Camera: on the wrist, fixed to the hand. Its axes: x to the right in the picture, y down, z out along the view.
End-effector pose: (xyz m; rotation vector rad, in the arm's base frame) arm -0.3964 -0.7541 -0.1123 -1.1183 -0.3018 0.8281
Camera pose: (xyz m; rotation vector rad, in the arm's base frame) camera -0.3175 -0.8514 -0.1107 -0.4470 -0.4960 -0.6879
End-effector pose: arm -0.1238 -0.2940 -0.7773 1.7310 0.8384 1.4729
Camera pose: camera -0.2388 -0.2677 -0.8196 0.4557 2.0537 0.5705
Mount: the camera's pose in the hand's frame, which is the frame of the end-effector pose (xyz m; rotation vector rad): -0.0170 -0.0536 -0.1120 0.3489 0.4333 -1.5217
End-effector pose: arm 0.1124 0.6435 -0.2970 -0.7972 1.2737 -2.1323
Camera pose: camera 0.0368 0.7435 -0.2954 0.8344 -0.1320 2.1588
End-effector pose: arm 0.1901 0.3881 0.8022 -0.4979 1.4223 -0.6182
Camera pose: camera 0.0728 0.3643 0.8395 -1.1894 1.0541 -2.2381
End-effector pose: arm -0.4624 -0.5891 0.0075 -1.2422 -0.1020 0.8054
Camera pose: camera -0.3944 -0.6936 0.0201 -0.6612 -0.4560 -0.7380
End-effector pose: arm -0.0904 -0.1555 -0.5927 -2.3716 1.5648 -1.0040
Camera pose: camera -0.1191 -0.0892 -0.4903 2.3417 0.6186 1.4450
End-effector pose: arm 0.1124 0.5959 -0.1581 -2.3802 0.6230 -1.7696
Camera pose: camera 0.0172 0.6683 -0.1206 1.5011 1.2687 1.6755
